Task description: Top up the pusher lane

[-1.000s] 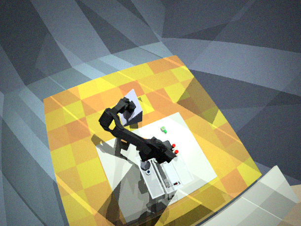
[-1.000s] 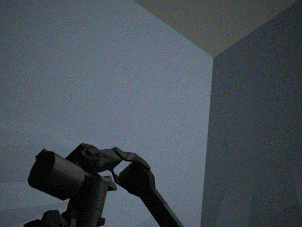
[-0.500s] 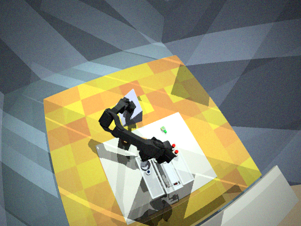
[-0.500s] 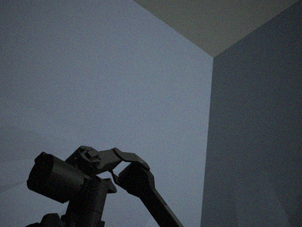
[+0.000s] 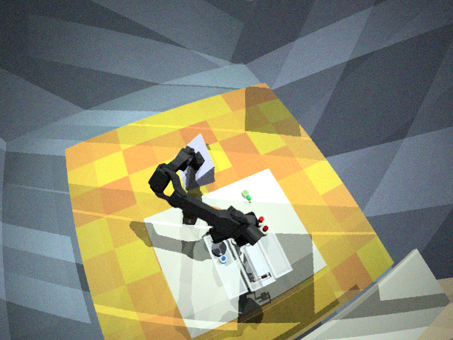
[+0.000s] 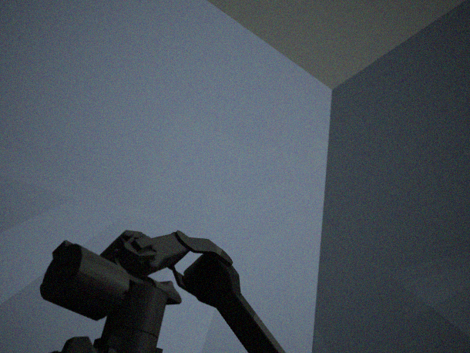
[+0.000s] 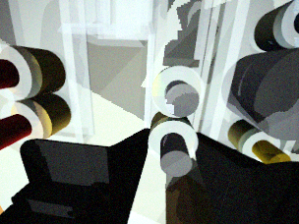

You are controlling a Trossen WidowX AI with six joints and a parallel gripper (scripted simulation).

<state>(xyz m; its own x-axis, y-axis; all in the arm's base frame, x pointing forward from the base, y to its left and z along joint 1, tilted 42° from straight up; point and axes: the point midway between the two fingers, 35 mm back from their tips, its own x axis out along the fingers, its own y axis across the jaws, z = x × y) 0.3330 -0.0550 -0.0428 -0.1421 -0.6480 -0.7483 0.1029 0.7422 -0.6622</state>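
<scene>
The large grey cylinder is 3 cm ahead of my gripper tip, 8 cm to the right of it and 1 cm below it. From my gripper tip the other things lie so: red mark: 22 cm ahead, 1 cm to the left, 3 cm above; lane rack: 14 cm ahead, 1 cm to the left, 2 cm below.
</scene>
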